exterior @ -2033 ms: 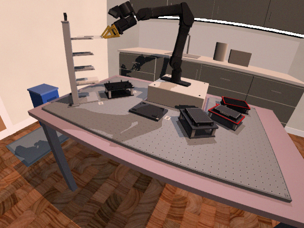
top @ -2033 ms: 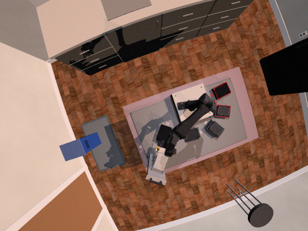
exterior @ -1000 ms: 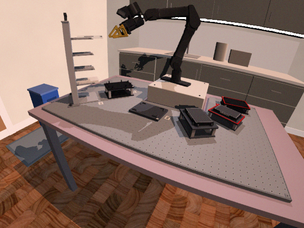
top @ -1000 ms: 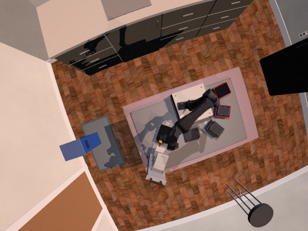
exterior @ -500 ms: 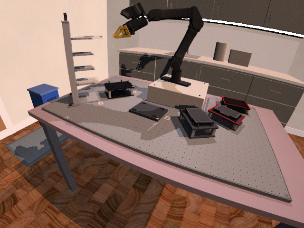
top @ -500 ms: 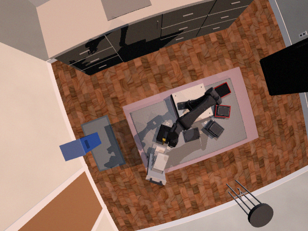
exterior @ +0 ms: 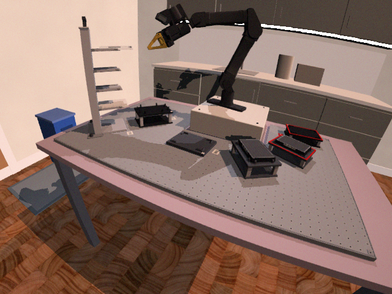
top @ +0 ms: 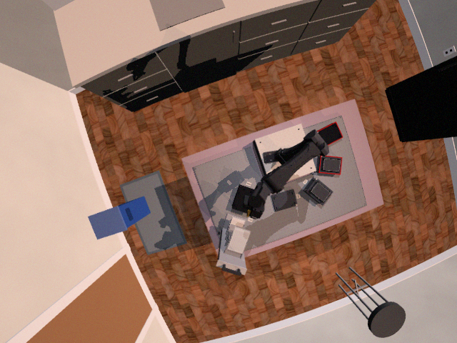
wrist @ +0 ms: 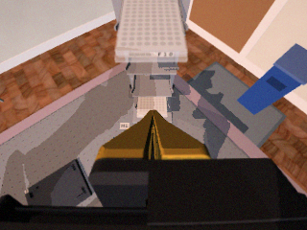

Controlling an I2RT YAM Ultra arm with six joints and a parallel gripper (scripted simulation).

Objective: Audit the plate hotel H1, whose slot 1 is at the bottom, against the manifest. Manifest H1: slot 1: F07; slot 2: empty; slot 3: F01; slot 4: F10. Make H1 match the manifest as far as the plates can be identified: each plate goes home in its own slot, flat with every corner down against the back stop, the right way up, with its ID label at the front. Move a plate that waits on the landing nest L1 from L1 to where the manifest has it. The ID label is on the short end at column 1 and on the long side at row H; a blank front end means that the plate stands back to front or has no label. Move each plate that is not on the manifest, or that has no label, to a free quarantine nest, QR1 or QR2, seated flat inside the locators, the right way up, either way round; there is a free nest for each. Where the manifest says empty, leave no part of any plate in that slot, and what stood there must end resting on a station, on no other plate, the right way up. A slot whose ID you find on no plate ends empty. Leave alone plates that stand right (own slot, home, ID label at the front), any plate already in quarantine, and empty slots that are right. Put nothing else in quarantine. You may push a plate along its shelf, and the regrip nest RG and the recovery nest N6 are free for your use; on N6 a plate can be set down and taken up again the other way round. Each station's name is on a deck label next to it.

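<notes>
The tag reading 4 is 24 cm ahead of my hand and 6 cm to the right of it. The rest, counted from my hand: L1 deck label (46 cm to the left, 34 cm below, 5 cm behind); H1 deck label (34 cm below, 15 cm ahead, 3 cm to the left); N6 label (39 cm to the left, 34 cm below, 4 cm ahead).
</notes>
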